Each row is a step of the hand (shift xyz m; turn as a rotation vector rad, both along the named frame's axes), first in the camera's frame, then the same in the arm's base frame.
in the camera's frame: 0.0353 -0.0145 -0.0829 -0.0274 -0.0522 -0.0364
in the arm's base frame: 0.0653 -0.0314 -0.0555 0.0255 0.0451 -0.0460
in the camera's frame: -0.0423 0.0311 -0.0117 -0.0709 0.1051 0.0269
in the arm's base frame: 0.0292 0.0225 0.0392 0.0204 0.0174 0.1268
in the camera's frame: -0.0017 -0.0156 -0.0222 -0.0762 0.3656 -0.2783
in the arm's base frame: 0.0167 0.0068 -0.0203 0.3793 -0.1202 0.2421
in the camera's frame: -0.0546 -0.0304 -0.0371 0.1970 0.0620 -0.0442
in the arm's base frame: 0.0385 0.0593 -0.0169 0.0140 -0.2065 -0.0420
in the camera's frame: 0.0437 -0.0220 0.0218 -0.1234 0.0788 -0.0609
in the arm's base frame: -0.0364 -0.0271 -0.0285 0.1068 0.0690 0.0947
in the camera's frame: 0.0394 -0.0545 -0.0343 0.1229 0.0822 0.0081
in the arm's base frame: 0.0078 -0.0130 -0.0740 -0.0124 -0.1457 0.0232
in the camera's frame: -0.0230 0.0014 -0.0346 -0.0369 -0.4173 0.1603
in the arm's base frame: 0.0379 0.0170 -0.0018 -0.2581 0.2347 -0.2820
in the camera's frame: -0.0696 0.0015 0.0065 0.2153 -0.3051 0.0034
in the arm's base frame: 0.0101 0.0616 0.0314 -0.1374 -0.0525 -0.3432
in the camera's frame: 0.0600 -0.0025 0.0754 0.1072 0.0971 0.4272
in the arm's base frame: -0.0846 -0.0461 0.0003 -0.3956 -0.1052 0.1893
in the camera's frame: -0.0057 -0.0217 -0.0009 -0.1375 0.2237 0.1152
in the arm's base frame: -0.0039 0.0148 -0.0164 -0.0136 0.0298 0.2849
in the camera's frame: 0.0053 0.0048 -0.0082 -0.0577 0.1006 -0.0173
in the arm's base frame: 0.0078 -0.0075 -0.0009 0.0574 0.0042 0.1022
